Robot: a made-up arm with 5 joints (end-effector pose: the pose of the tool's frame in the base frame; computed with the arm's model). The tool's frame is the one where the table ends.
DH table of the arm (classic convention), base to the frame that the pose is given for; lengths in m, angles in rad. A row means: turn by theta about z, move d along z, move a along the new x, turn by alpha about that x. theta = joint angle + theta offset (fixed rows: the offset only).
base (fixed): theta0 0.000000, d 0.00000, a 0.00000, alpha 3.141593
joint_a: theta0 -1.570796, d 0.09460, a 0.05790, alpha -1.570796
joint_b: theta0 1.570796, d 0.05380, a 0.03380, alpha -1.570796
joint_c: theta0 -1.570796, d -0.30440, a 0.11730, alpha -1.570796
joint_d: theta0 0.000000, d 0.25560, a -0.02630, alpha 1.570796
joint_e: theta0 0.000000, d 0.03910, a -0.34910, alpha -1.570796
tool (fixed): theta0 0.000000, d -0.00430, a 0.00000, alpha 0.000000
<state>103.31 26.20 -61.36 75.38 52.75</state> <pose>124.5 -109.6 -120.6 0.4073 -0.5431 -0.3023 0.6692</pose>
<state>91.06 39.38 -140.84 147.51 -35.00</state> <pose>550.3 -36.5 -429.9 0.5562 -0.4693 0.6251 0.2821</pose>
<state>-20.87 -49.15 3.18 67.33 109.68</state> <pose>130.1 353.7 -397.8 0.2983 -0.4461 0.6895 0.4864</pose>
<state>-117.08 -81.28 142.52 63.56 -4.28</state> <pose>173.8 -27.3 -76.2 -0.1276 0.7584 -0.2453 0.5902</pose>
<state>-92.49 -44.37 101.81 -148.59 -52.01</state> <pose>-524.4 -549.0 -259.2 0.6720 0.4303 0.3101 0.5168</pose>
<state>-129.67 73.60 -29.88 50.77 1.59</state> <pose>108.9 215.6 -23.8 -0.3264 -0.5293 -0.7686 0.1501</pose>
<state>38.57 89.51 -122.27 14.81 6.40</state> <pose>243.6 -268.5 77.7 0.6118 0.3765 0.4994 0.4842</pose>
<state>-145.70 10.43 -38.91 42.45 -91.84</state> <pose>-576.3 103.3 369.0 0.8152 -0.1204 -0.5015 0.2636</pose>
